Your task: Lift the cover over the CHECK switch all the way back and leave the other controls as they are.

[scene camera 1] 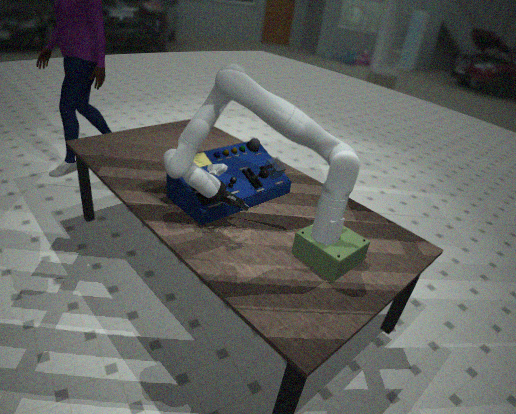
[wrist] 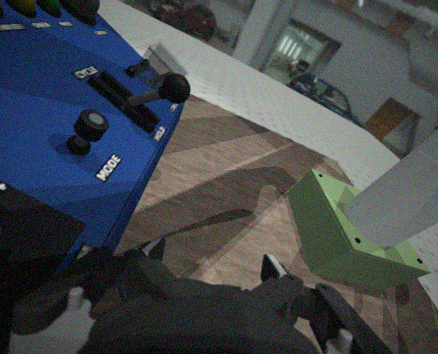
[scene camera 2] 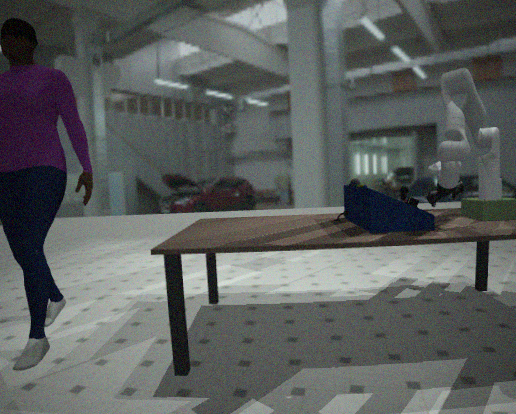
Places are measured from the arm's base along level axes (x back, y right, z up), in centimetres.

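Pixels of known places: gripper, fingertip midpoint: (scene camera 1: 240,206) (wrist: 213,257) (scene camera 2: 443,202); arm's base, link origin: (scene camera 1: 323,236) (wrist: 365,223) (scene camera 2: 489,199).
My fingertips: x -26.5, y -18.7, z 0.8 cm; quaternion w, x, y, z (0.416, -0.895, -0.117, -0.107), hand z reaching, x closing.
Note:
For each thing: its top centre in the pictures, then the offset to it from my fingertips. "spot": a spot on its surface instead. Level surfaces: height alone.
- blue control console, surface spot: (wrist: 30,117) spot: dx -21.1, dy +4.2, dz +1.0 cm
- clear grey cover, top centre: (wrist: 167,49) (scene camera 1: 276,159) (scene camera 2: 386,185) dx -20.0, dy +29.1, dz +6.4 cm
- black ball-topped lever, surface spot: (wrist: 175,89) (scene camera 1: 261,173) spot: dx -12.3, dy +16.4, dz +5.2 cm
- MODE switch, top centre: (wrist: 82,108) (scene camera 1: 232,176) dx -16.4, dy +5.4, dz +3.8 cm
- dark dial plate, surface height: dz -1.5 cm
- large dark knob, surface spot: (wrist: 84,9) (scene camera 1: 253,147) spot: dx -33.8, dy +25.7, dz +6.7 cm
- yellow note, surface spot: (scene camera 1: 202,159) spot: dx -30.9, dy -1.3, dz +5.8 cm
- table, surface height: dz -9.9 cm
The blue control console (scene camera 1: 275,193) (scene camera 2: 382,212) (wrist: 30,117) stands on the table. A clear grey cover (scene camera 1: 277,167) (wrist: 167,61) sits near the console's far right corner, beside the black ball-topped lever (scene camera 1: 264,171) (wrist: 175,89). Its exact tilt is hard to tell, and its CHECK label is not readable. The MODE switch (scene camera 1: 233,180) (wrist: 92,125) stands left of the lever in the wrist view. My gripper (scene camera 1: 240,202) (scene camera 2: 446,195) (wrist: 213,257) is open and empty, above the console's near edge, well apart from the cover.
A dark dial plate (wrist: 37,222) is partly hidden by my gripper. Coloured buttons and a large dark knob (scene camera 1: 254,145) (wrist: 84,9) line the console's back. A yellow note (scene camera 1: 202,159) lies on it. The arm's green base (scene camera 1: 327,260) (scene camera 2: 487,210) (wrist: 320,235) stands on the table (scene camera 1: 240,270).

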